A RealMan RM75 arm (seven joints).
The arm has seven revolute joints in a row. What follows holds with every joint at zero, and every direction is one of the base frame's. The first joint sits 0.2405 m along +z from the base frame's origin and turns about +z. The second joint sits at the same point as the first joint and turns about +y. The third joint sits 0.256 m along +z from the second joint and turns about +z. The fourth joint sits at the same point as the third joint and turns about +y. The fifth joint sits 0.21 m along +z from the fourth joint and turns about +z. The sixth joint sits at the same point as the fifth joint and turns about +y. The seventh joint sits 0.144 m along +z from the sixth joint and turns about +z. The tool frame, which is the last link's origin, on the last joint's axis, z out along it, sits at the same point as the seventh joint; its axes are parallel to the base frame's.
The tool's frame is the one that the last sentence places.
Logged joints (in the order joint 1, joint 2, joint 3, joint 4, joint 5, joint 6, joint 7), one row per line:
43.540, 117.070, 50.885, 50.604, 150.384, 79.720, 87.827
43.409, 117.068, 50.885, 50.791, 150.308, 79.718, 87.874
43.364, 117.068, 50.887, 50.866, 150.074, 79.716, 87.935
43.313, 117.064, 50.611, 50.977, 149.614, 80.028, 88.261
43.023, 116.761, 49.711, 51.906, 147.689, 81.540, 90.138
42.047, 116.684, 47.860, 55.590, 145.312, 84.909, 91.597
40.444, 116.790, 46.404, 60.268, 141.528, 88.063, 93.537
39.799, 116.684, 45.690, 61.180, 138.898, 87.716, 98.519
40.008, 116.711, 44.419, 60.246, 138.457, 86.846, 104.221
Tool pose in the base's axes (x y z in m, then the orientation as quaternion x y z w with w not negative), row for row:
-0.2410, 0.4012, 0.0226, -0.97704, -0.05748, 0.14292, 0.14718
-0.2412, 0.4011, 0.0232, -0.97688, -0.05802, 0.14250, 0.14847
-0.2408, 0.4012, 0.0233, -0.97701, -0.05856, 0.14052, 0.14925
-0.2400, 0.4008, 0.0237, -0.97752, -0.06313, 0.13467, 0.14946
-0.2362, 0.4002, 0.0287, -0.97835, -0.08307, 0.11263, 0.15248
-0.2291, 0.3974, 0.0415, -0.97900, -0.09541, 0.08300, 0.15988
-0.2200, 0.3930, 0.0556, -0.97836, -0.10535, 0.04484, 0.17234
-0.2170, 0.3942, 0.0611, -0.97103, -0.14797, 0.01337, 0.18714
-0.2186, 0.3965, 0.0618, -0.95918, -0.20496, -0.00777, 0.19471
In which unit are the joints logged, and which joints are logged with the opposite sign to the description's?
The joints are logged in degrees. Opposite sign: joint 1, joint 2, joint 7.
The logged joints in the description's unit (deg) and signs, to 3 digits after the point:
-43.540, -117.070, 50.885, 50.604, 150.384, 79.720, -87.827
-43.409, -117.068, 50.885, 50.791, 150.308, 79.718, -87.874
-43.364, -117.068, 50.887, 50.866, 150.074, 79.716, -87.935
-43.313, -117.064, 50.611, 50.977, 149.614, 80.028, -88.261
-43.023, -116.761, 49.711, 51.906, 147.689, 81.540, -90.138
-42.047, -116.684, 47.860, 55.590, 145.312, 84.909, -91.597
-40.444, -116.790, 46.404, 60.268, 141.528, 88.063, -93.537
-39.799, -116.684, 45.690, 61.180, 138.898, 87.716, -98.519
-40.008, -116.711, 44.419, 60.246, 138.457, 86.846, -104.221

